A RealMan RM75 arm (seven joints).
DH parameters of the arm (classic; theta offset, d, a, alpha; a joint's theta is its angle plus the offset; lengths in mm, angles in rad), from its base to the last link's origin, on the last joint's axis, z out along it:
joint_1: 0 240.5 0 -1.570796
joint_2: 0 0 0 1.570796
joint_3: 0 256 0 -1.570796
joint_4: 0 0 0 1.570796
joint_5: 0 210 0 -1.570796
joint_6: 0 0 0 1.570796
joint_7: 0 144 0 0
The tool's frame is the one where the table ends.
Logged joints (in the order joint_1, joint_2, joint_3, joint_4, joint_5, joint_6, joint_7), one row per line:
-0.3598 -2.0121 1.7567 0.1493 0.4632 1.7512 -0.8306
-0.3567 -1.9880 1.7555 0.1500 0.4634 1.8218 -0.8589
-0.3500 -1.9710 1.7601 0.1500 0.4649 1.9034 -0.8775
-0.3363 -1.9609 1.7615 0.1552 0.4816 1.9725 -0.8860
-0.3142 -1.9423 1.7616 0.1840 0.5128 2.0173 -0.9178
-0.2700 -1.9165 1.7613 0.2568 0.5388 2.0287 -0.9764
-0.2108 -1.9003 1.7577 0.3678 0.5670 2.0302 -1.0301
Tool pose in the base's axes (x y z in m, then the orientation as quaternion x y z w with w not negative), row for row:
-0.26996 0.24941 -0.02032 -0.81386 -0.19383 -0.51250 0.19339
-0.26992 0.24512 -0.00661 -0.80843 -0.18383 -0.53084 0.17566
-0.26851 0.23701 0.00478 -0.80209 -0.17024 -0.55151 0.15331
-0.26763 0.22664 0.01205 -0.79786 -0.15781 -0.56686 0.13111
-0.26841 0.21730 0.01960 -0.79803 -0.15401 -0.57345 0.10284
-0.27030 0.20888 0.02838 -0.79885 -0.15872 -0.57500 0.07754
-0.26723 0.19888 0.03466 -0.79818 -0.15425 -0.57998 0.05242
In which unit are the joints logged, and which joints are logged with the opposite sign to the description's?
The joints are logged in radians. Opposite sign: none.
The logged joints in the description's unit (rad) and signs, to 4 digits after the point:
-0.3598 -2.0121 1.7567 0.1493 0.4632 1.7512 -0.8306
-0.3567 -1.9880 1.7555 0.1500 0.4634 1.8218 -0.8589
-0.3500 -1.9710 1.7601 0.1500 0.4649 1.9034 -0.8775
-0.3363 -1.9609 1.7615 0.1552 0.4816 1.9725 -0.8860
-0.3142 -1.9423 1.7616 0.1840 0.5128 2.0173 -0.9178
-0.2700 -1.9165 1.7613 0.2568 0.5388 2.0287 -0.9764
-0.2108 -1.9003 1.7577 0.3678 0.5670 2.0302 -1.0301

